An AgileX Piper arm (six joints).
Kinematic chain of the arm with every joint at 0, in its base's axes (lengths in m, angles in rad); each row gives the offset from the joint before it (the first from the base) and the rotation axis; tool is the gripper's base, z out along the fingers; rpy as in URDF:
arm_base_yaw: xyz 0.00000 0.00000 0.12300 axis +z
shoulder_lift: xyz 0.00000 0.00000 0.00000 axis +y
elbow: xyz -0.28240 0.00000 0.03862 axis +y
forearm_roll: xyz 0.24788 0.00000 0.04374 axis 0.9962 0 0.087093
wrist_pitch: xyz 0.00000 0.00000 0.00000 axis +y
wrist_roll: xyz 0.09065 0.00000 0.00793 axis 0.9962 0 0.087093
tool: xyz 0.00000 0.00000 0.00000 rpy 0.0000 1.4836 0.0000
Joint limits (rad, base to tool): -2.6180..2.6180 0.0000..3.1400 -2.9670..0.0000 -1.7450..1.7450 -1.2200..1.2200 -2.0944..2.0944
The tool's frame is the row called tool.
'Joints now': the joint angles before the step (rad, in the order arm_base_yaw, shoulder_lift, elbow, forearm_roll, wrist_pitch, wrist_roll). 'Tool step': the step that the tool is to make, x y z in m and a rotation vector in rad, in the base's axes. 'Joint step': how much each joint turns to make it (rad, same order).
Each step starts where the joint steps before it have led.
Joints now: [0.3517, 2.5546, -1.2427, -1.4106, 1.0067, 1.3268]
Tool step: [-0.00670, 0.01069, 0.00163, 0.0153, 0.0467, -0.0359]
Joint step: [0.0299, -0.0094, -0.0056, 0.1059, 0.0050, -0.0629]
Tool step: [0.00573, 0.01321, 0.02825, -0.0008, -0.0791, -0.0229]
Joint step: [0.0313, -0.0669, -0.0115, 0.0327, 0.0496, 0.0097]
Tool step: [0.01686, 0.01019, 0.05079, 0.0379, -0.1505, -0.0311]
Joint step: [0.0099, -0.1122, -0.0425, 0.0165, 0.0417, 0.0129]
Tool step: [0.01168, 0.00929, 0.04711, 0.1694, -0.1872, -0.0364]
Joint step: [0.0000, -0.1192, -0.0280, 0.0352, -0.0667, 0.0861]
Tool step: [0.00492, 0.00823, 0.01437, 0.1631, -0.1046, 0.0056]
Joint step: [-0.0011, -0.0483, -0.0016, 0.0170, -0.1153, 0.0925]
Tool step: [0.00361, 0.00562, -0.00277, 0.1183, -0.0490, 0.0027]
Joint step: [-0.0041, -0.0019, 0.0000, 0.0071, -0.0952, 0.0791]
